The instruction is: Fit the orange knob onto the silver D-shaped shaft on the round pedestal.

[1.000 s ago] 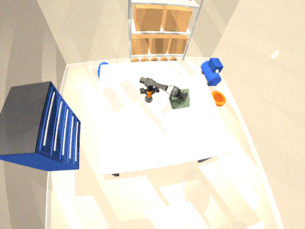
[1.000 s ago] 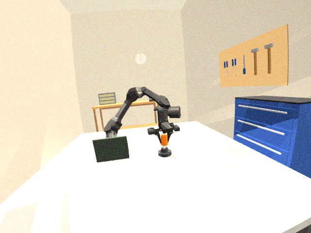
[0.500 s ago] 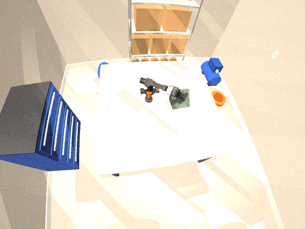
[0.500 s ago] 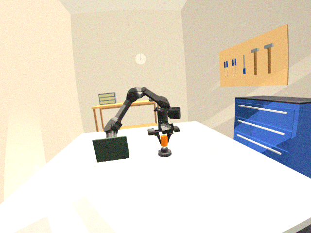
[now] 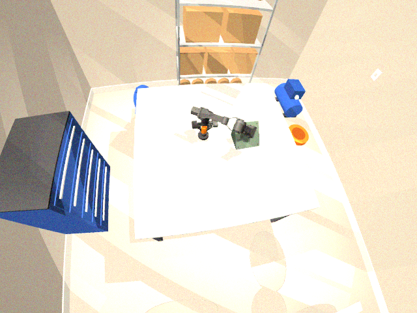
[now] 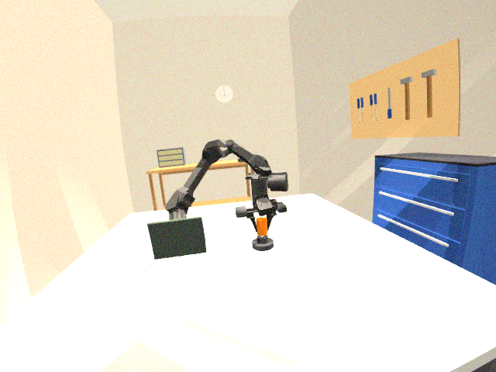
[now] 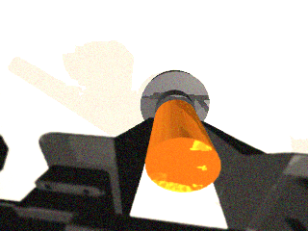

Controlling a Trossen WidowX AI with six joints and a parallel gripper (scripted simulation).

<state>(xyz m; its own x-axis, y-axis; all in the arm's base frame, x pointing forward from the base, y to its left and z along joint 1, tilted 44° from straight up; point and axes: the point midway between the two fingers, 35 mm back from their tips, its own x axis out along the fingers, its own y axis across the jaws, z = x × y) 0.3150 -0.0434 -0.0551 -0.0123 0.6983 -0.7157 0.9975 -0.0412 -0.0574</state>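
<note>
My gripper tip is now 3 cm above the round grey pedestal. Also, from my gripper tip: orange knob: 3 cm above.
</note>
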